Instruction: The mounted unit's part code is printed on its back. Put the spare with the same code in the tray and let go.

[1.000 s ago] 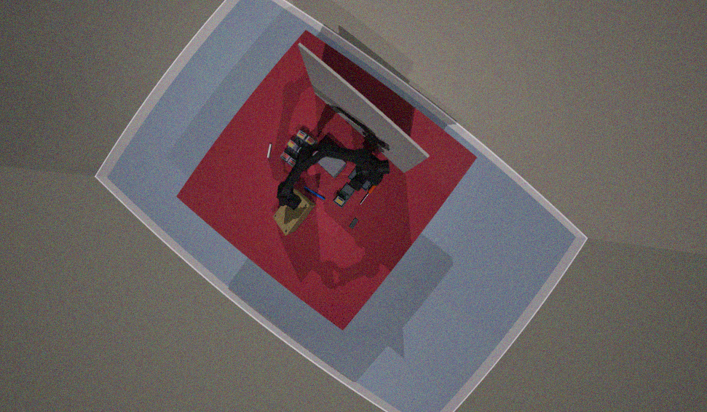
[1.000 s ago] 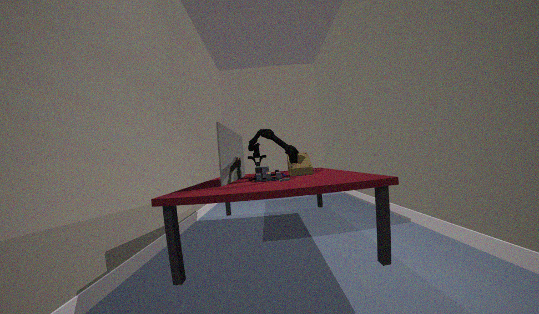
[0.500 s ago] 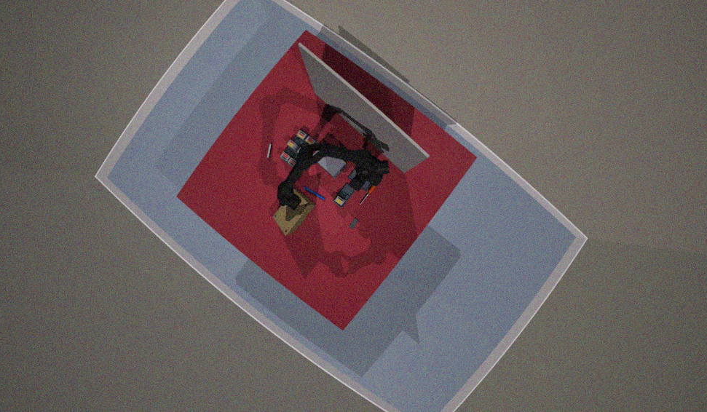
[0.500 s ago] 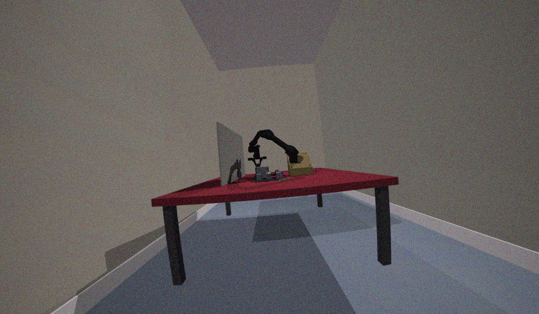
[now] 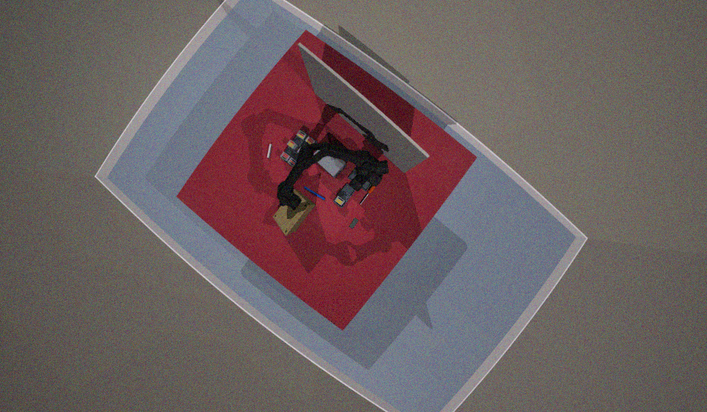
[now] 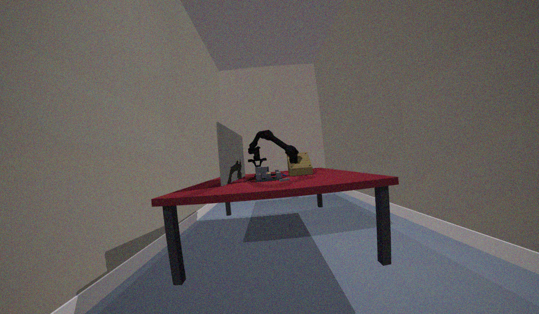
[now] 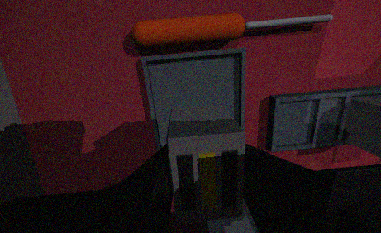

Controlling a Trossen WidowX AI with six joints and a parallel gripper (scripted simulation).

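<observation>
My gripper tip is 8 cm above the flat grey tray and 1 cm past it. Round my gripper tip: blue pen: 24 cm behind, 17 cm to the left, 7 cm below; then small dark piece: 24 cm behind, 12 cm to the right, 8 cm below; then grey spare block: 2 cm above.
</observation>
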